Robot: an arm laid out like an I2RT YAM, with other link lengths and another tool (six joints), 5 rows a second.
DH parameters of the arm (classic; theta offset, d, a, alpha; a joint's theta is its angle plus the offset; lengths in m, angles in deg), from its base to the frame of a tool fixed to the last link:
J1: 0 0.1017 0.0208 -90
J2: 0 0 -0.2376 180
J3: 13.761 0 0.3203 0
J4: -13.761 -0.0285 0.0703 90
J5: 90 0.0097 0 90
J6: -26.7 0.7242 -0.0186 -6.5
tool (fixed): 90 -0.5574 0 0
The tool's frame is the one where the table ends.
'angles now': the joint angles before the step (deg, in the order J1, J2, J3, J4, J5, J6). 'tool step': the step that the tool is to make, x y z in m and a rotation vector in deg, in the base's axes. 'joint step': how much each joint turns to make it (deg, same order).
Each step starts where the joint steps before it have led.
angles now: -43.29 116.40 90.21 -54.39 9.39 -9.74
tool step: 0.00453 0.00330 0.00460 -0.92 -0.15 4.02
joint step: 0.31 -0.41 0.16 0.78 -0.09 -3.81
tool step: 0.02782 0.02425 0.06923 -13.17 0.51 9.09
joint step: 7.04 -7.47 1.08 0.65 9.55 -4.93
